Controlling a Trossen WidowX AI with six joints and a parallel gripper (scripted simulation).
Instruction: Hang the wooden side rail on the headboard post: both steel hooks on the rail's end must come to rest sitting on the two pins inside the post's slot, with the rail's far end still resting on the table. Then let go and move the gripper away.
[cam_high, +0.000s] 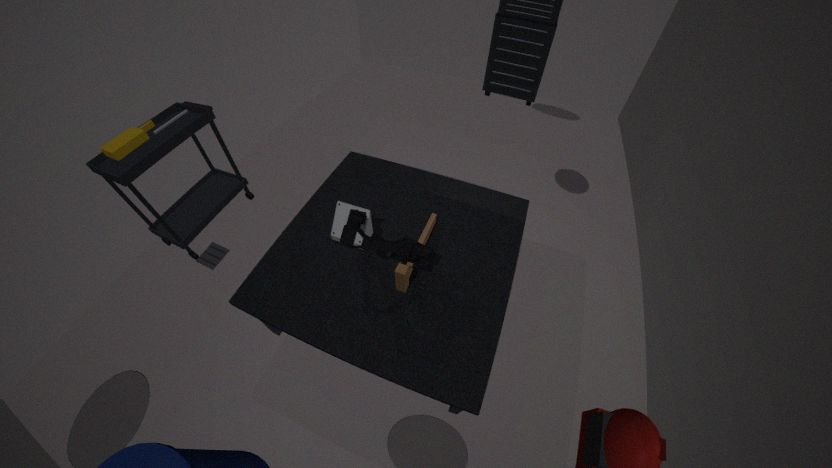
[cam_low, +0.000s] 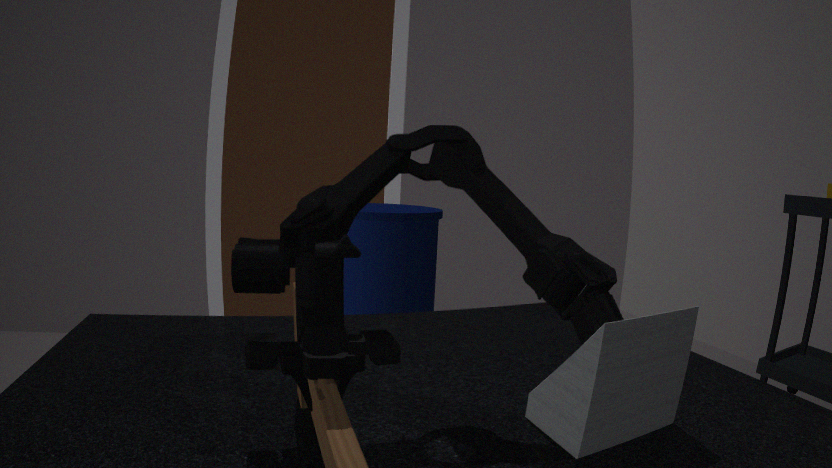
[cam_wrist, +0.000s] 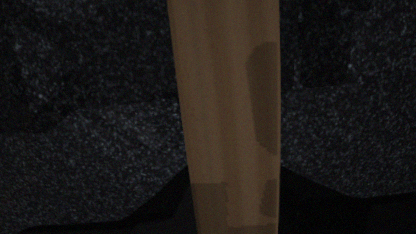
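The wooden headboard post is 10 mm behind my gripper tip, 100 mm to the right of it and 50 mm above it.
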